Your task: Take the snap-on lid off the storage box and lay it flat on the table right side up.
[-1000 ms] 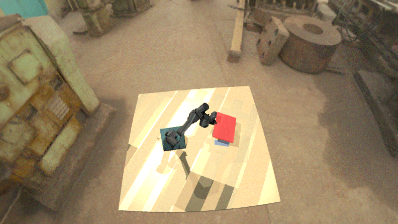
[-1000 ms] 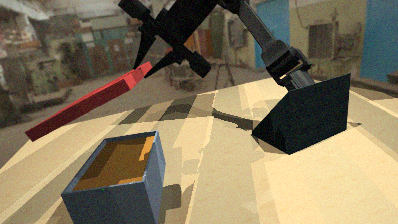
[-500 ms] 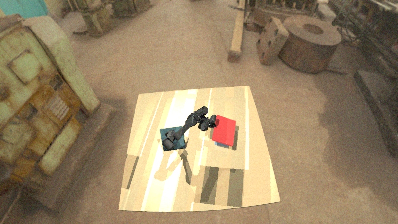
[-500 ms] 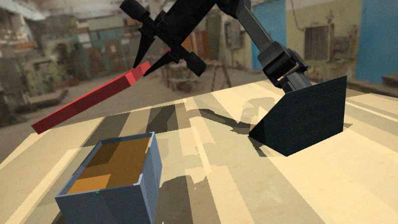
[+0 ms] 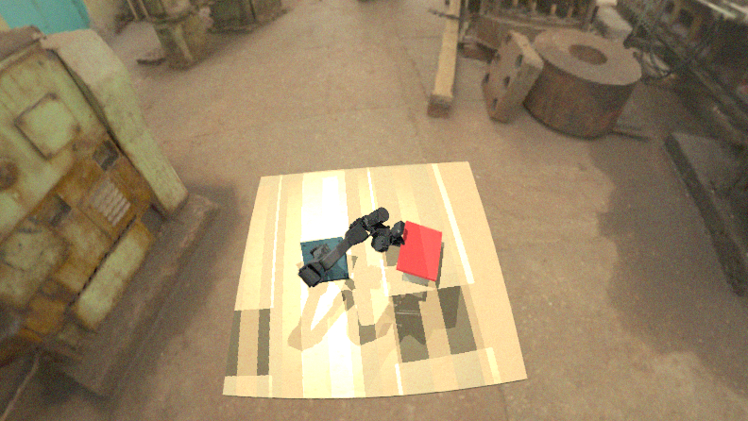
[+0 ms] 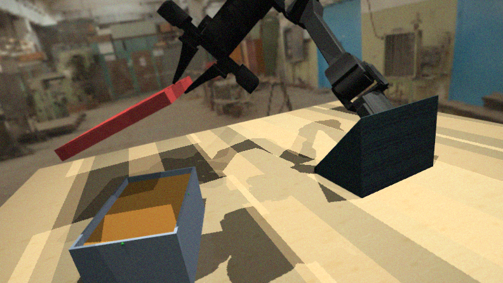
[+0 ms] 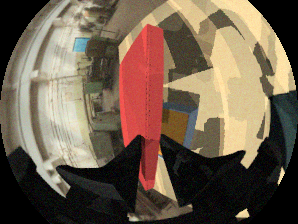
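Right now my gripper tip is 7 cm short of the red lid, 3 cm to the left of it and 2 cm above it. The rest, counted from my gripper tip: storage box 10 cm ahead, 6 cm to the left, 19 cm below.
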